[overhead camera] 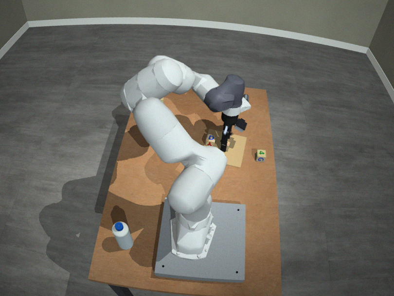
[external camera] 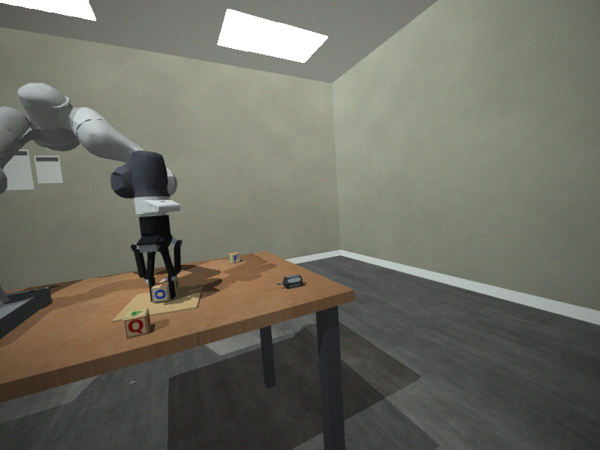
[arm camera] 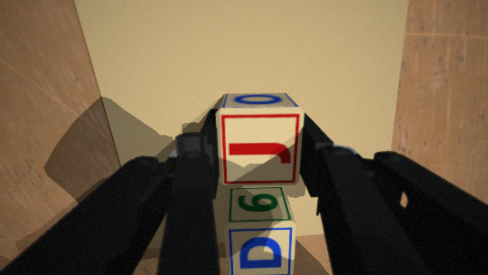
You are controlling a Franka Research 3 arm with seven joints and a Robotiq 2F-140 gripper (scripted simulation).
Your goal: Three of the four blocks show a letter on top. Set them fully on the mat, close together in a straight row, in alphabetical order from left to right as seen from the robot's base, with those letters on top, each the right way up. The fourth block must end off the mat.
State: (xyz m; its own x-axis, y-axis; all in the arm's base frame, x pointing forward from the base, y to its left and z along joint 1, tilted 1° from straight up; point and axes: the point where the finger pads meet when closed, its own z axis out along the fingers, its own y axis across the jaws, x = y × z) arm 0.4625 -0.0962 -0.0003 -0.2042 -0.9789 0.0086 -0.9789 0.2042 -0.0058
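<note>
Right now the tan mat is 4 cm below my hand. From my hand the other things lie so: small dark object: 36 cm ahead, 10 cm to the right, 2 cm below; then block: 4 cm behind, 18 cm to the right, 2 cm below.
</note>
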